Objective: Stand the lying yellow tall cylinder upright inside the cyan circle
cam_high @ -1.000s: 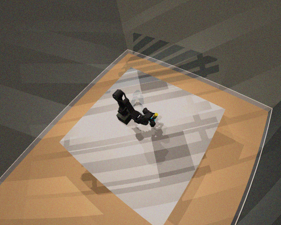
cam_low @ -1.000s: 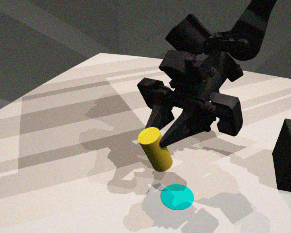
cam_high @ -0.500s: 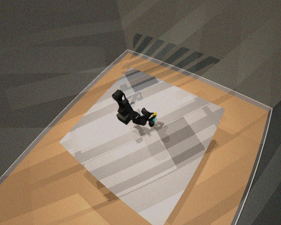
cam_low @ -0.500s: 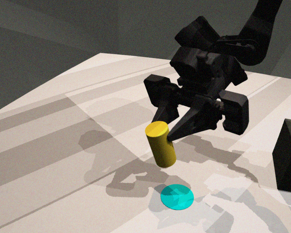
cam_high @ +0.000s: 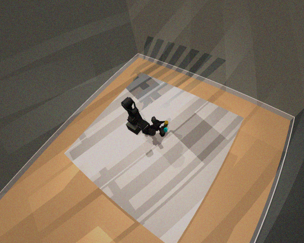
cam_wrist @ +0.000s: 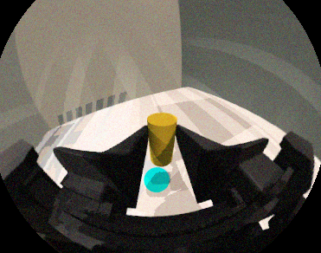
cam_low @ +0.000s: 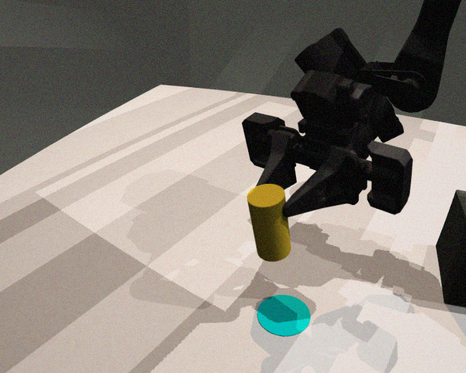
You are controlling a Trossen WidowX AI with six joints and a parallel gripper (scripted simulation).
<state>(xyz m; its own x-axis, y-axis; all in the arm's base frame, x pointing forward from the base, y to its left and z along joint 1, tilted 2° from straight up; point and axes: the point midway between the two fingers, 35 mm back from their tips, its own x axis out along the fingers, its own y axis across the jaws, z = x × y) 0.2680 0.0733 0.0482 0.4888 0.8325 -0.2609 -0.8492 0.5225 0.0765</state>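
The cyan circle lies 150 mm below my gripper tip and 30 mm behind it. From my gripper tip the other things lie so: yellow tall cylinder (20 mm below).
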